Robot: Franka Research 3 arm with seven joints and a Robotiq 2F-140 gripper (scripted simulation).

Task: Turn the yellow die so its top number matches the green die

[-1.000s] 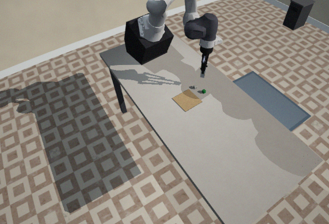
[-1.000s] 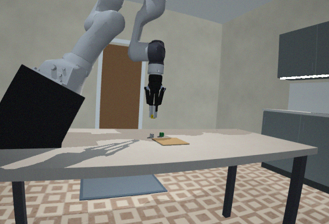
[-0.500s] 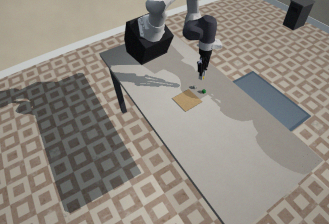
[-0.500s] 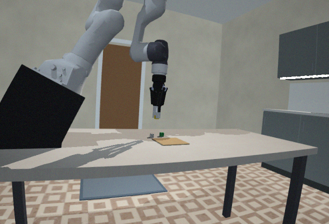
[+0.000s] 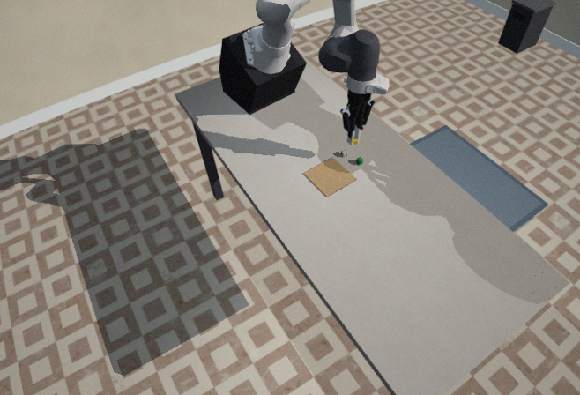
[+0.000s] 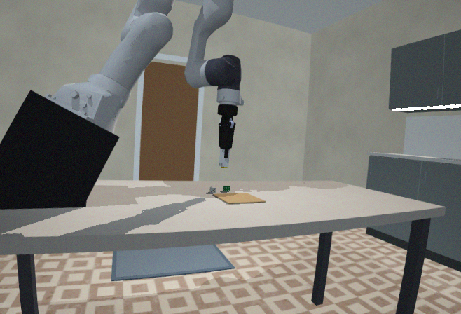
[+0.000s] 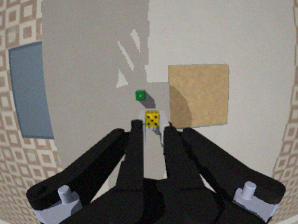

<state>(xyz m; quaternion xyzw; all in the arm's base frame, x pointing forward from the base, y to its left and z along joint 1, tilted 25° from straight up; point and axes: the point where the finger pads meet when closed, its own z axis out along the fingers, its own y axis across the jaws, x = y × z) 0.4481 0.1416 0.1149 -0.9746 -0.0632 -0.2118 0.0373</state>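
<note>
The tan mat is 4 cm ahead of my hand, 11 cm to the right of it and 13 cm below it. The rest, counted from my hand: green die 2 cm ahead, 3 cm to the left, 12 cm below; then yellow die 3 cm below; then white die 4 cm behind, 1 cm to the right, 12 cm below.
</note>
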